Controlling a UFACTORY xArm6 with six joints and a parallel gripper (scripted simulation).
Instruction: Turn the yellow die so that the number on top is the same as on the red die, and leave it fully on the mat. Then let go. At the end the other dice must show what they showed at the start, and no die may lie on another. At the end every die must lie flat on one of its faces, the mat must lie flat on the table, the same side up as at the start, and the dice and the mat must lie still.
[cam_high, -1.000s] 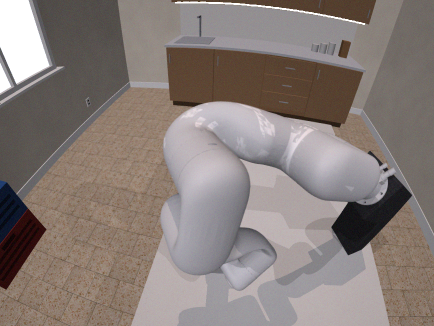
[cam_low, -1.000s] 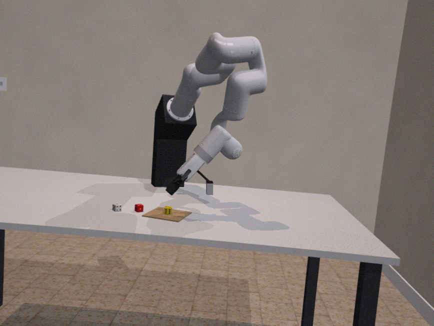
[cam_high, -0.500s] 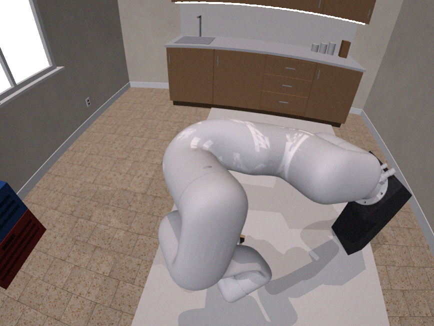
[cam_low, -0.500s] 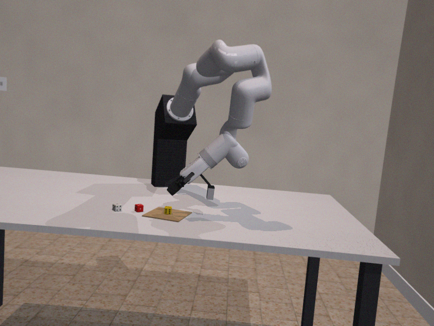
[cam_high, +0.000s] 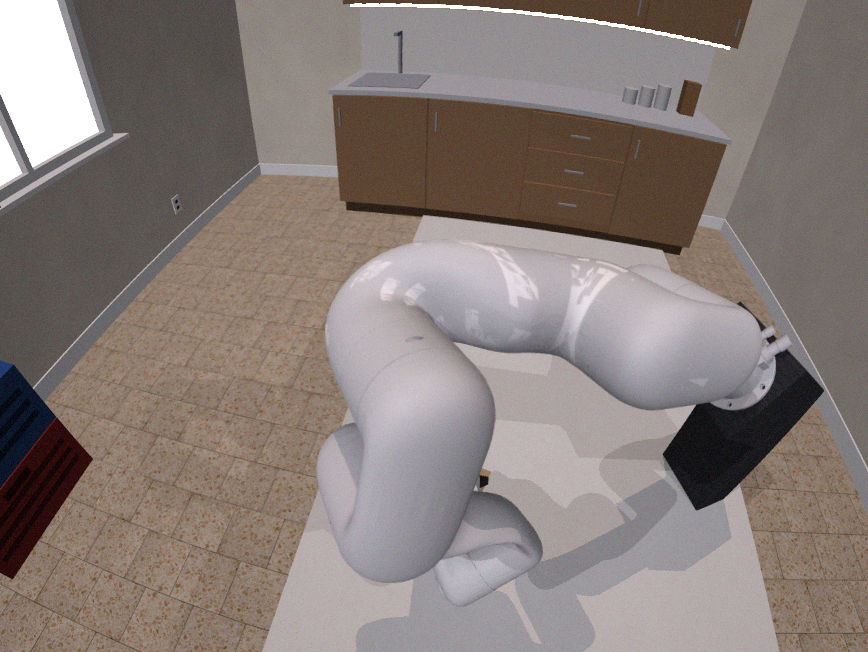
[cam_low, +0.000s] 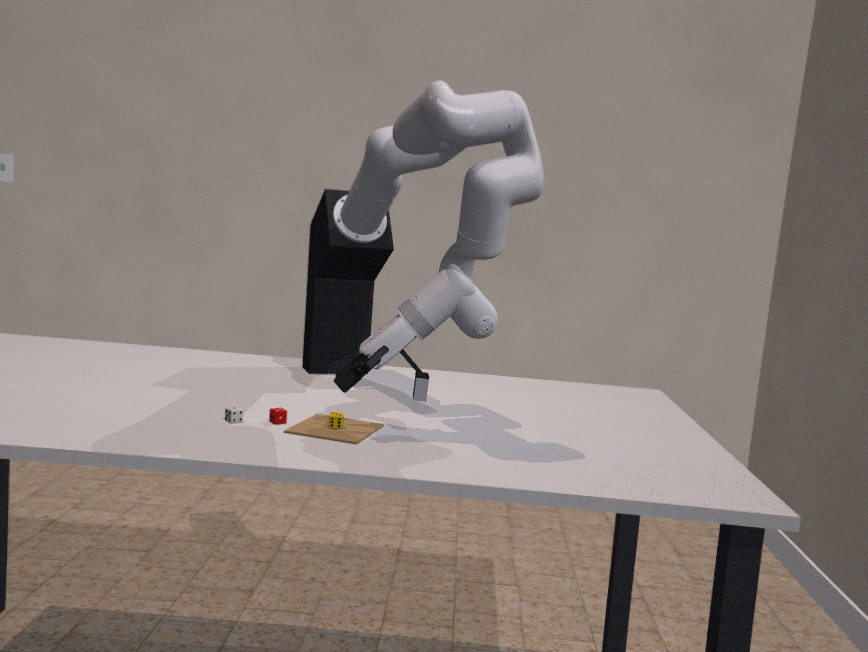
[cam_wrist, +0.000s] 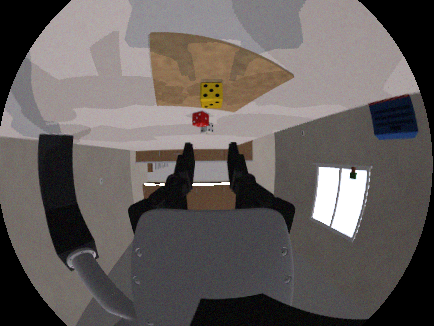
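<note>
Now: the yellow die 8 cm below my hand and 2 cm to the right of it. Round my hand: red die (13 cm to the right, 9 cm below); mat (10 cm below, 2 cm to the right); white die (20 cm to the right, 9 cm below, 2 cm ahead).
</note>
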